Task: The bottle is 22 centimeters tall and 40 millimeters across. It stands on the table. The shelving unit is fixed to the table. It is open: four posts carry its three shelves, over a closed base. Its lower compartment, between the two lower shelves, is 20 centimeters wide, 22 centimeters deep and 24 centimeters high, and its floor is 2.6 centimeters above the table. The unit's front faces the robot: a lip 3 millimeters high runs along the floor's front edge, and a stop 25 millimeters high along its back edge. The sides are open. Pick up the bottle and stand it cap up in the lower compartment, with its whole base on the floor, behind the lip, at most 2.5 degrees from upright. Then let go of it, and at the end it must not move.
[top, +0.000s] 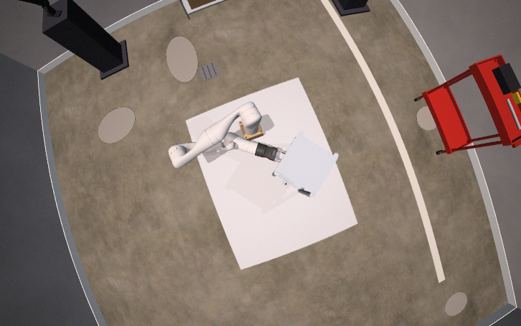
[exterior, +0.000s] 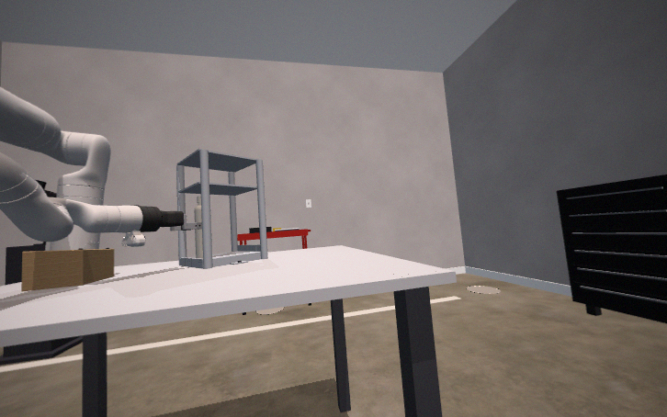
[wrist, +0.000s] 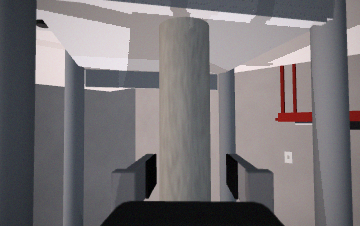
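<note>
Right now my hand is 8 cm short of the shelving unit, 7 cm to the right of it and 5 cm below it.
</note>
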